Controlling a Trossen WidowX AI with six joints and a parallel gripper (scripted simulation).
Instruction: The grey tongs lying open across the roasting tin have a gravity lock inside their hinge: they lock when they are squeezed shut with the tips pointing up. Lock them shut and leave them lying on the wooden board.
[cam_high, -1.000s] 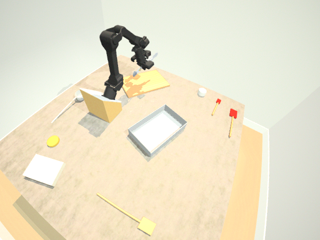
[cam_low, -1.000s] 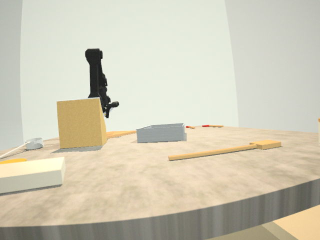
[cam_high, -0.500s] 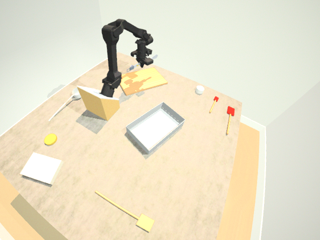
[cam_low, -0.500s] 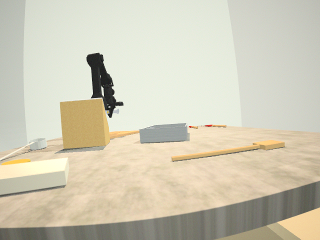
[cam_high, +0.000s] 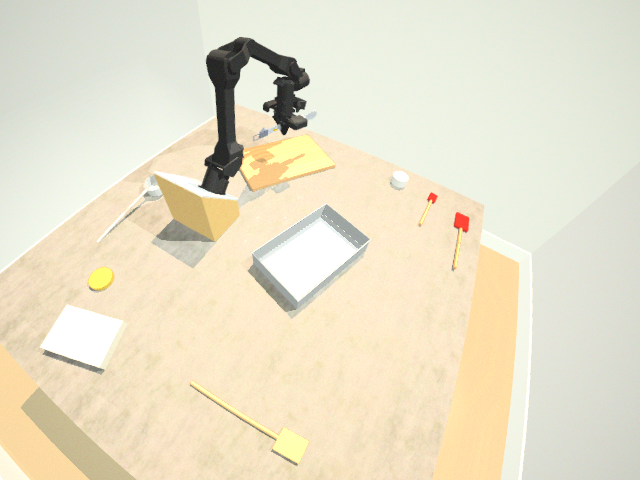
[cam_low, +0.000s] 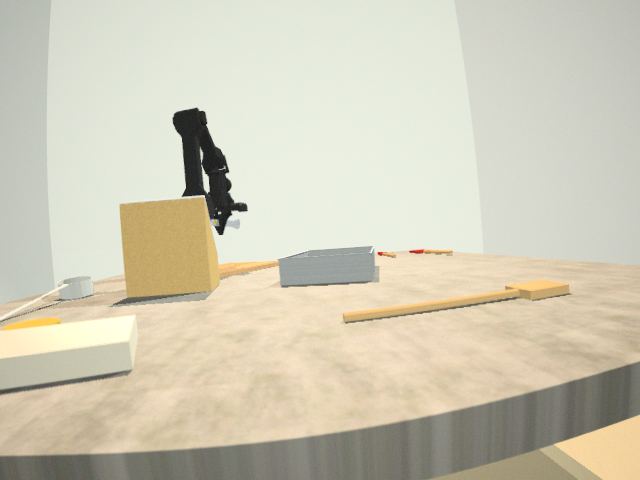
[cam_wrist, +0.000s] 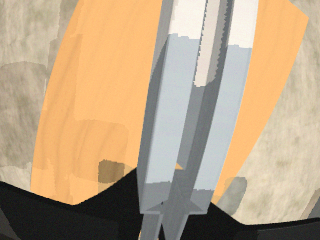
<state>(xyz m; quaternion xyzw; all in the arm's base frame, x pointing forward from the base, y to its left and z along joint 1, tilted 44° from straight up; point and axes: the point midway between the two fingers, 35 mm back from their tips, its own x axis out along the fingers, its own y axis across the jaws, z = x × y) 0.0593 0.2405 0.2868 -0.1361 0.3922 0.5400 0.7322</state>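
Now: the wooden board 12 cm below my gripper tip. Also, from my gripper tip: roasting tin: 27 cm ahead, 38 cm to the right, 10 cm below; then white slab: 17 cm behind, 86 cm to the right, 11 cm below.
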